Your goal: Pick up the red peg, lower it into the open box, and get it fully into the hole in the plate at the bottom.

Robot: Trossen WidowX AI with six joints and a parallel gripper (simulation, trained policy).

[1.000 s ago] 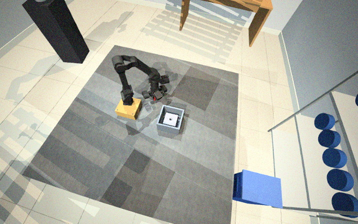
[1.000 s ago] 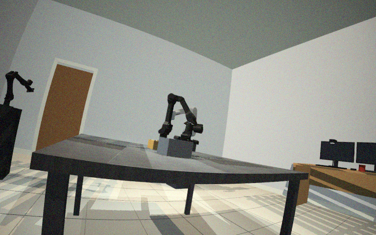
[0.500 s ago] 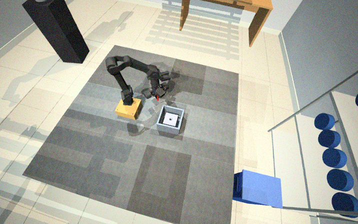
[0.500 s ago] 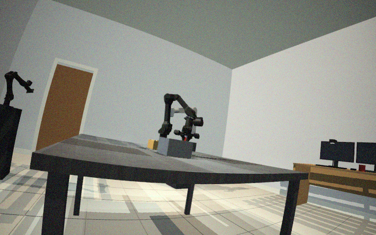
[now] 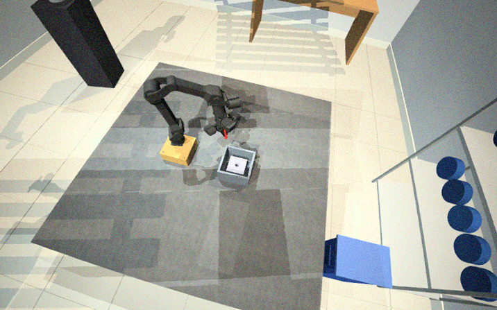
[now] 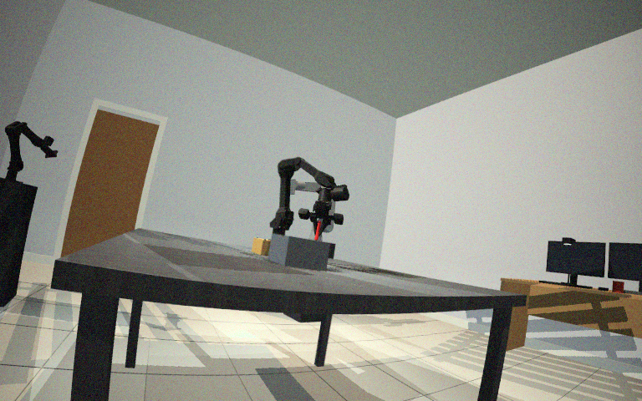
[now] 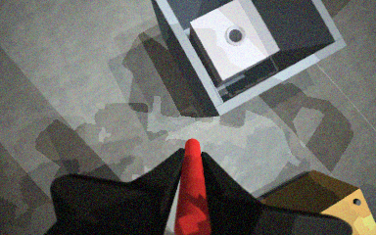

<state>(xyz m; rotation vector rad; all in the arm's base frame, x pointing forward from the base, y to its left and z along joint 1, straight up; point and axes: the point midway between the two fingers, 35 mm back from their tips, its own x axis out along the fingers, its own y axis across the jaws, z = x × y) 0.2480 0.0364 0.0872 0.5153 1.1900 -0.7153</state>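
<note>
My gripper tip is 70 mm short of the white plate, 130 mm to the left of it and 80 mm above it. Also, from my gripper tip: grey box (70 mm ahead, 130 mm to the right, 90 mm below); then red peg (20 mm above).
</note>
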